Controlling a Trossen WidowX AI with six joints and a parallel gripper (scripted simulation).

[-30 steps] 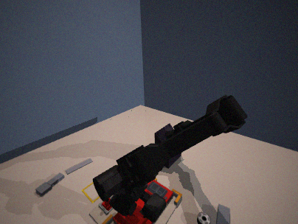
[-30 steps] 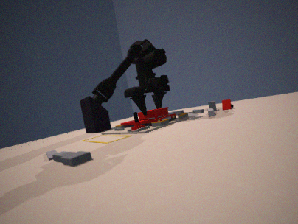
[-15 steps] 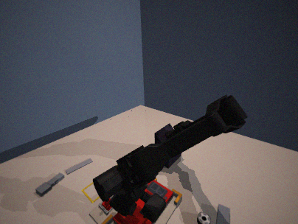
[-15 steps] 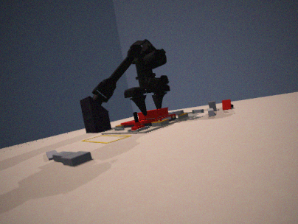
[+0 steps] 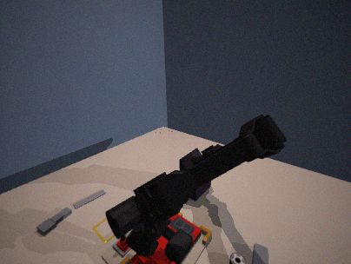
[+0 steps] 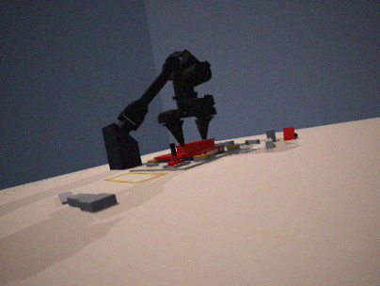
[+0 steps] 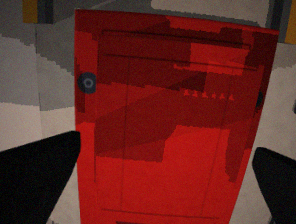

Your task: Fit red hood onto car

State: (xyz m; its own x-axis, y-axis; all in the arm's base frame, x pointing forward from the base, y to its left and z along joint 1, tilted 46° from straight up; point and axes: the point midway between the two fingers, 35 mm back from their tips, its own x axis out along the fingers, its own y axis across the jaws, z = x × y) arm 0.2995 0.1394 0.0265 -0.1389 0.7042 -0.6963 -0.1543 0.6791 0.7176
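The red hood is right at my gripper tip.
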